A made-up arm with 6 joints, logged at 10 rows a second.
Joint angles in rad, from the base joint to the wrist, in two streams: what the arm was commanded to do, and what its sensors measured. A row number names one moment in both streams.
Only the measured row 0 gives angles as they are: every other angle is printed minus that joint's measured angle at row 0.
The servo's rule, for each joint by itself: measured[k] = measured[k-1] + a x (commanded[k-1-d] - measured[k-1]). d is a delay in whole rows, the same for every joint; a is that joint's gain. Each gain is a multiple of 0.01, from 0.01 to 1. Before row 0 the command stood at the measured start. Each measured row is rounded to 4 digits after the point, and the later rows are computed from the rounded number. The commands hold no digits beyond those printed.
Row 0, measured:
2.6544 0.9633 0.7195 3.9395 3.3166 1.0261
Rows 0 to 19, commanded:
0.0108 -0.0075 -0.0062 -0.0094 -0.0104 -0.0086
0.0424 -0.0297 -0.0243 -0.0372 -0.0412 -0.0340
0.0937 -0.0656 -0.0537 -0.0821 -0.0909 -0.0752
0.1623 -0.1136 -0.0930 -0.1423 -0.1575 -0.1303
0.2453 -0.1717 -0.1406 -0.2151 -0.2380 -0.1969
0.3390 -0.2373 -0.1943 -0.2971 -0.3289 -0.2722
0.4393 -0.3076 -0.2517 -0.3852 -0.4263 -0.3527
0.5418 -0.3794 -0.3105 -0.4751 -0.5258 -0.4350
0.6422 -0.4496 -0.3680 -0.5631 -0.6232 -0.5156
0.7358 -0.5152 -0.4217 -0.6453 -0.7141 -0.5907
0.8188 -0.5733 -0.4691 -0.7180 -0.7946 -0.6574
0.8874 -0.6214 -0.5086 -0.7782 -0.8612 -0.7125
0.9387 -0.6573 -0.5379 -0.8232 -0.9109 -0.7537
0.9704 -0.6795 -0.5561 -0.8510 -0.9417 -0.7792
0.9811 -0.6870 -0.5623 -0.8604 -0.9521 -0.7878
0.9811 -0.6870 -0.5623 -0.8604 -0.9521 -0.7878
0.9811 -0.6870 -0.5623 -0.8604 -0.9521 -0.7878
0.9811 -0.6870 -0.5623 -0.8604 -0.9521 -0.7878
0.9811 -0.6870 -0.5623 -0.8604 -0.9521 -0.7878
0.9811 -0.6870 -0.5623 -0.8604 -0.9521 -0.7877
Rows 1 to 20, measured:
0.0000 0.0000 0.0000 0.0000 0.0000 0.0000
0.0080 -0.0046 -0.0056 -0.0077 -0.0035 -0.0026
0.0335 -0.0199 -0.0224 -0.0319 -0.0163 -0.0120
0.0780 -0.0478 -0.0506 -0.0731 -0.0417 -0.0310
0.1404 -0.0879 -0.0888 -0.1298 -0.0811 -0.0608
0.2180 -0.1390 -0.1354 -0.1997 -0.1344 -0.1016
0.3075 -0.1990 -0.1884 -0.2796 -0.2005 -0.1528
0.4050 -0.2652 -0.2454 -0.3662 -0.2773 -0.2128
0.5062 -0.3349 -0.3040 -0.4555 -0.3618 -0.2795
0.6068 -0.4049 -0.3616 -0.5437 -0.4507 -0.3503
0.7023 -0.4722 -0.4157 -0.6270 -0.5403 -0.4224
0.7885 -0.5339 -0.4638 -0.7016 -0.6268 -0.4929
0.8617 -0.5873 -0.5041 -0.7644 -0.7065 -0.5588
0.9187 -0.6300 -0.5345 -0.8126 -0.7760 -0.6173
0.9570 -0.6602 -0.5539 -0.8441 -0.8323 -0.6659
0.9748 -0.6765 -0.5615 -0.8575 -0.8730 -0.7025
0.9795 -0.6829 -0.5622 -0.8599 -0.8999 -0.7281
0.9807 -0.6854 -0.5623 -0.8603 -0.9176 -0.7460
0.9810 -0.6864 -0.5623 -0.8604 -0.9293 -0.7585
0.9811 -0.6868 -0.5623 -0.8604 -0.9371 -0.7673
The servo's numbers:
d 1
a 0.74 0.61 0.90 0.82 0.34 0.30

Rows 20 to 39, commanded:
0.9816 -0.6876 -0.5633 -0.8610 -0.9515 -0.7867
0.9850 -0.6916 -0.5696 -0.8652 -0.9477 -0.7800
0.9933 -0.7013 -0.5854 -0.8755 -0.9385 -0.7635
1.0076 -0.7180 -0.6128 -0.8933 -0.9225 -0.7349
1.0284 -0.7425 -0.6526 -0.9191 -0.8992 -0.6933
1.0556 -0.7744 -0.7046 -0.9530 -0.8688 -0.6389
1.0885 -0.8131 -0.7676 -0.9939 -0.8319 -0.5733
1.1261 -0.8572 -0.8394 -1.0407 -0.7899 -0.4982
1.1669 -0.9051 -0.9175 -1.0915 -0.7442 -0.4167
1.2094 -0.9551 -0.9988 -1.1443 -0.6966 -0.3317
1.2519 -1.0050 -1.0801 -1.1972 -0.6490 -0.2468
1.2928 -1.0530 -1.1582 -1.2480 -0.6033 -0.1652
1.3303 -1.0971 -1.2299 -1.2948 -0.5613 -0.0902
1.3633 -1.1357 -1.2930 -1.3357 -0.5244 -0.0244
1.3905 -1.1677 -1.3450 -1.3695 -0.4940 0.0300
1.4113 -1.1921 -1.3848 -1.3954 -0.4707 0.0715
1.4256 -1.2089 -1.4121 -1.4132 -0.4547 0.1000
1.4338 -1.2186 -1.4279 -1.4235 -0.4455 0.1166
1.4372 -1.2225 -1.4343 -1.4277 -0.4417 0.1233
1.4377 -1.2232 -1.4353 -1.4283 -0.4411 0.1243
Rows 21 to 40, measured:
0.9811 -0.6869 -0.5623 -0.8604 -0.9422 -0.7734
0.9815 -0.6873 -0.5632 -0.8609 -0.9454 -0.7774
0.9841 -0.6899 -0.5690 -0.8644 -0.9462 -0.7782
0.9909 -0.6969 -0.5838 -0.8735 -0.9436 -0.7738
1.0033 -0.7098 -0.6099 -0.8897 -0.9364 -0.7621
1.0219 -0.7297 -0.6483 -0.9138 -0.9238 -0.7415
1.0468 -0.7570 -0.6990 -0.9459 -0.9051 -0.7107
1.0777 -0.7912 -0.7607 -0.9853 -0.8802 -0.6695
1.1135 -0.8315 -0.8315 -1.0307 -0.8495 -0.6181
1.1530 -0.8764 -0.9089 -1.0806 -0.8137 -0.5577
1.1947 -0.9244 -0.9898 -1.1328 -0.7739 -0.4899
1.2370 -0.9736 -1.0711 -1.1856 -0.7314 -0.4170
1.2783 -1.0220 -1.1495 -1.2368 -0.6878 -0.3415
1.3168 -1.0678 -1.2219 -1.2844 -0.6448 -0.2661
1.3512 -1.1092 -1.2859 -1.3265 -0.6039 -0.1936
1.3803 -1.1449 -1.3391 -1.3618 -0.5665 -0.1265
1.4032 -1.1737 -1.3802 -1.3894 -0.5339 -0.0671
1.4198 -1.1952 -1.4089 -1.4089 -0.5070 -0.0170
1.4302 -1.2095 -1.4260 -1.4209 -0.4861 0.0231
1.4354 -1.2174 -1.4335 -1.4265 -0.4710 0.0532

